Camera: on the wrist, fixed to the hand. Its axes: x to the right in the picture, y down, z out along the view.
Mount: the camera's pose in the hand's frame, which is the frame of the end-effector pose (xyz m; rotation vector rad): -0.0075 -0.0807 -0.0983 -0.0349 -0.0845 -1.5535
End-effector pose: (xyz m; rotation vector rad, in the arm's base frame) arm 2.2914 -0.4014 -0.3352 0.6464 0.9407 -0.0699
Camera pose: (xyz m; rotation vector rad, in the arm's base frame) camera 2.1888 -0.4150 -0.4095 -0.2519 1.1599 -1.4329
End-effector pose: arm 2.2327 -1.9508 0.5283 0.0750 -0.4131 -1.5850
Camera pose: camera 2.1857 -1.9645 0.4107 -0.3583 0.3815 3.0659
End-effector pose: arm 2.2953 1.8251 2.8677 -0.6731 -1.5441 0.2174
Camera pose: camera 2.3667 1.7304 2.9144 0.6259 -1.7390 -0.9495
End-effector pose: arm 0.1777 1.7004 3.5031 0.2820 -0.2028 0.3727
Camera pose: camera 0.2159 1.6560 3.3900 0.3441 -0.0288 -1.1804
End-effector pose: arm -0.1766 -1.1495 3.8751 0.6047 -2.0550 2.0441
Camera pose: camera -0.1524 -1.0490 3.9496 1.5660 -0.8718 0.9766
